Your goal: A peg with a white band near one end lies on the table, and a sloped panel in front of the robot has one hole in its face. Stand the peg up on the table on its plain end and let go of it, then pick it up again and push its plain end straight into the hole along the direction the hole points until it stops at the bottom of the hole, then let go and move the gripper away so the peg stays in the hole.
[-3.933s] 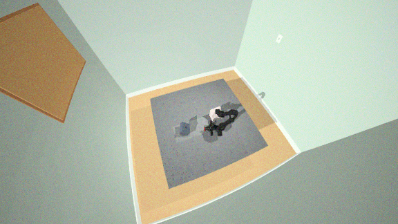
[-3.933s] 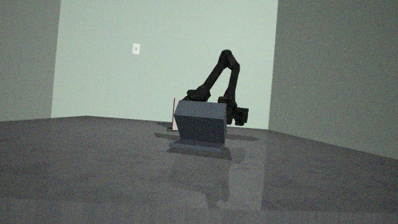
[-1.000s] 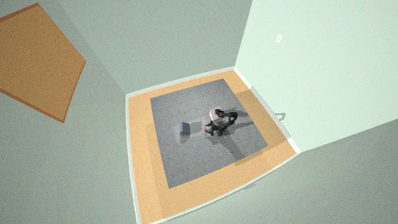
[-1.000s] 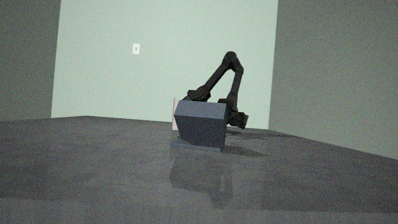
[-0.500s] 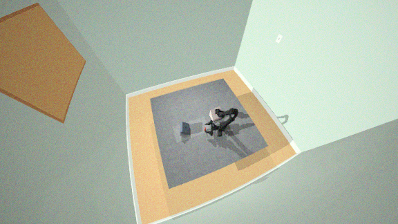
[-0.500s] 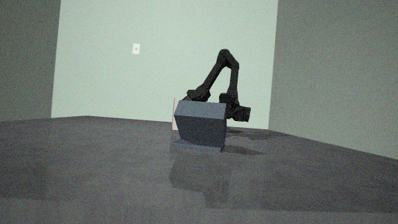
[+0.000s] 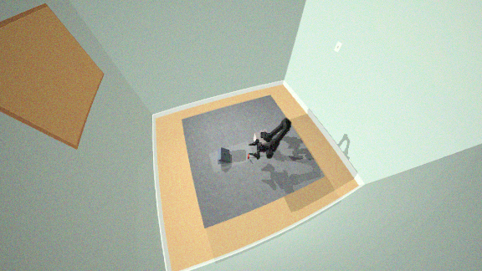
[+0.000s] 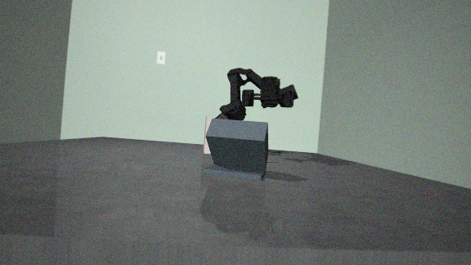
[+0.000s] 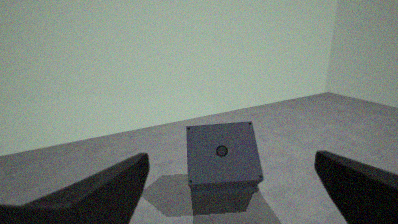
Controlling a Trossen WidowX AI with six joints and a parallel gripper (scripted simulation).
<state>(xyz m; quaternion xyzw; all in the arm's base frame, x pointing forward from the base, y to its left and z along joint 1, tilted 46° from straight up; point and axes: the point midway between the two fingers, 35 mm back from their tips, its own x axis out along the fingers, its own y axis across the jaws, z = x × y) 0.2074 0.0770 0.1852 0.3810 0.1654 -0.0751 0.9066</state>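
Right now my gripper tip is 10 mm past the red peg and 160 mm above it. Round my gripper tip: sloped panel: 240 mm ahead, 60 mm to the right, 150 mm below; thin base plate: 260 mm ahead, 70 mm to the right, 210 mm below.
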